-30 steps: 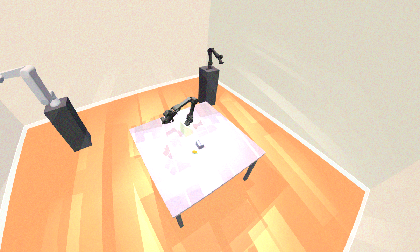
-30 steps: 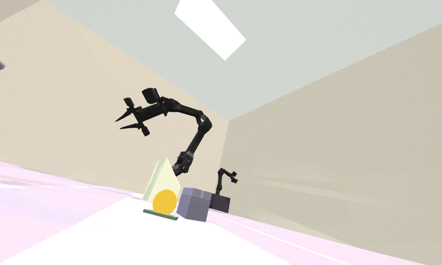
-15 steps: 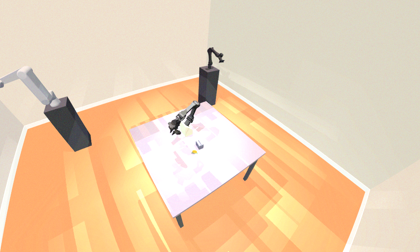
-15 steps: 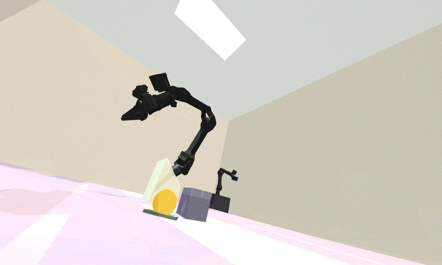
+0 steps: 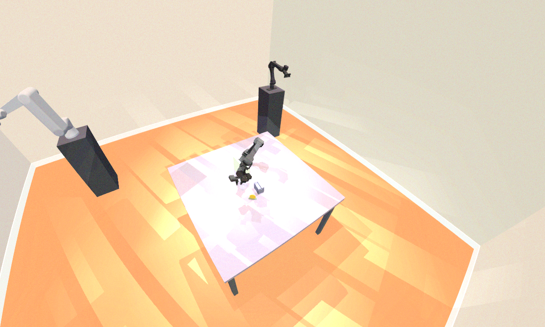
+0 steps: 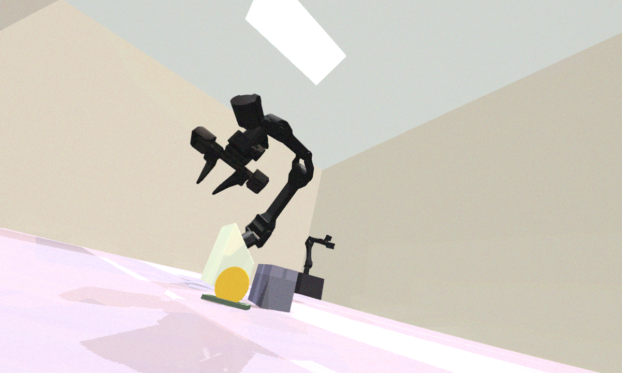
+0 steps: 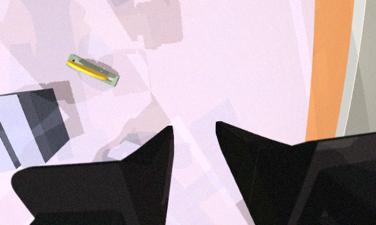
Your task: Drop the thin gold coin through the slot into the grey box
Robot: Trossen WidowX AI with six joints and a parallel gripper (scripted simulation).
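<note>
Right now the gold coin is 7 cm ahead of my gripper tip, 10 cm to the left of it and 15 cm below it.
</note>
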